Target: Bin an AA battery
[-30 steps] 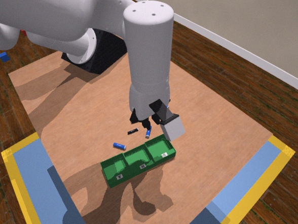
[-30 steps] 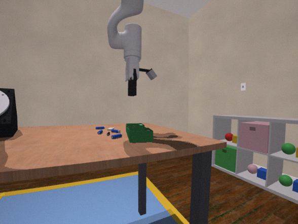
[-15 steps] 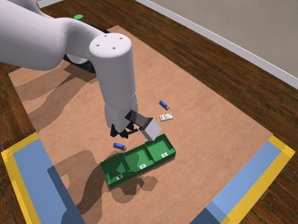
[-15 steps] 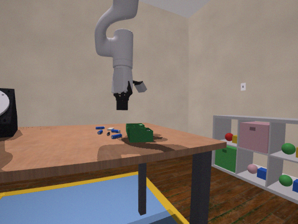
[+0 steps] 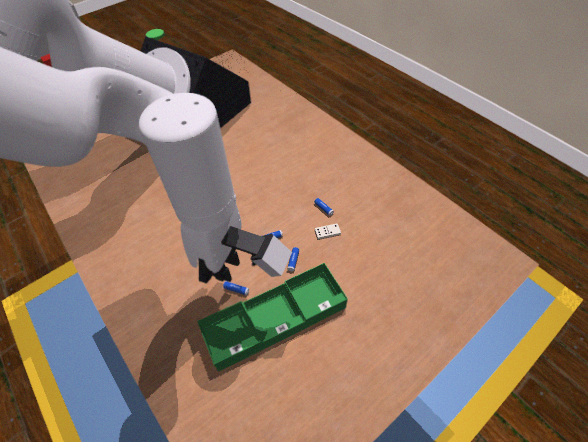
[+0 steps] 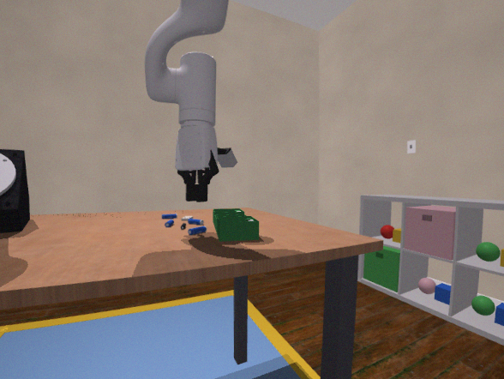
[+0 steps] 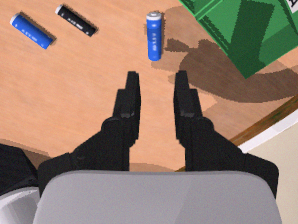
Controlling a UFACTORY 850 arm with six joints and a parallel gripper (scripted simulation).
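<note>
Right now the blue battery is 90 mm below my hand. From my hand the other things lie so: green three-compartment bin 100 mm ahead, 80 mm below, 10 mm to the left; white domino 220 mm to the left, 90 mm below, 50 mm ahead; thin black battery 90 mm below, 80 mm to the left, 10 mm behind.
</note>
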